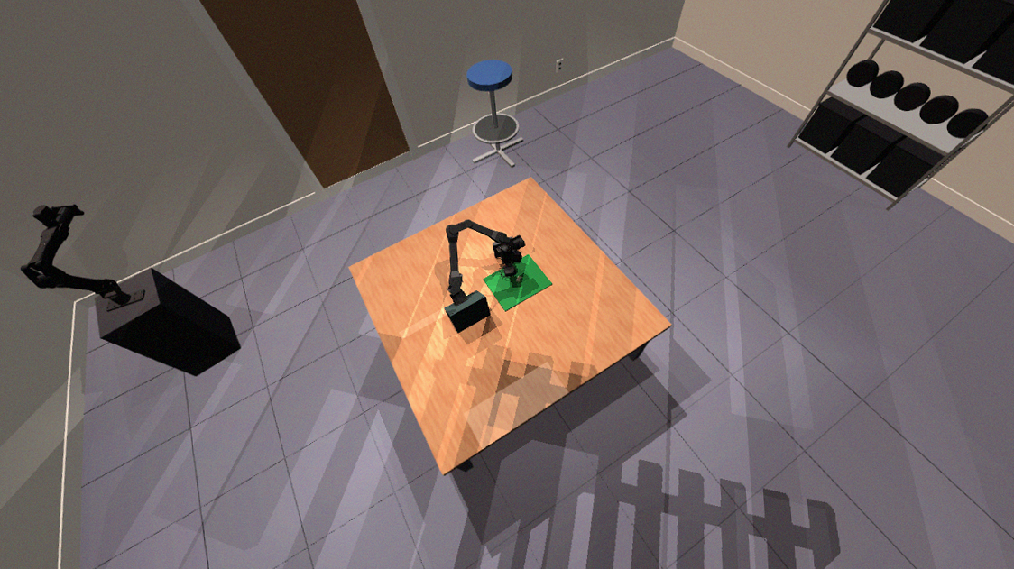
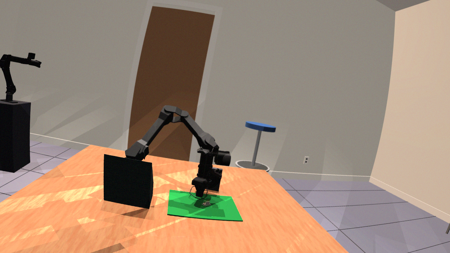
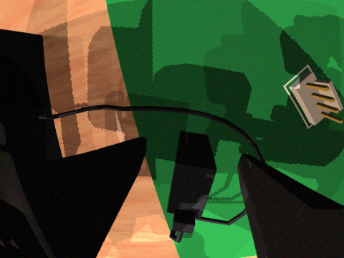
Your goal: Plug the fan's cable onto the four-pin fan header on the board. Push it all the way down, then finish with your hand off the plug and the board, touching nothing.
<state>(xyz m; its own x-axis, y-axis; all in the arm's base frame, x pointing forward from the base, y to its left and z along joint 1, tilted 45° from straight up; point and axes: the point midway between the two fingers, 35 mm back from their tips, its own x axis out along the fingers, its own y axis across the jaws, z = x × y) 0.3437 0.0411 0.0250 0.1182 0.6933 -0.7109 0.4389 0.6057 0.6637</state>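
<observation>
My gripper tip is 8 cm to the left of the four-pin header, 2 cm above it and 1 cm short of it. From my gripper tip the other things lie so: dark fan plug 1 cm behind, 1 cm above; then green board 9 cm to the right, 3 cm below, 1 cm behind; then black fan 10 cm to the left, 5 cm ahead, 4 cm above.
</observation>
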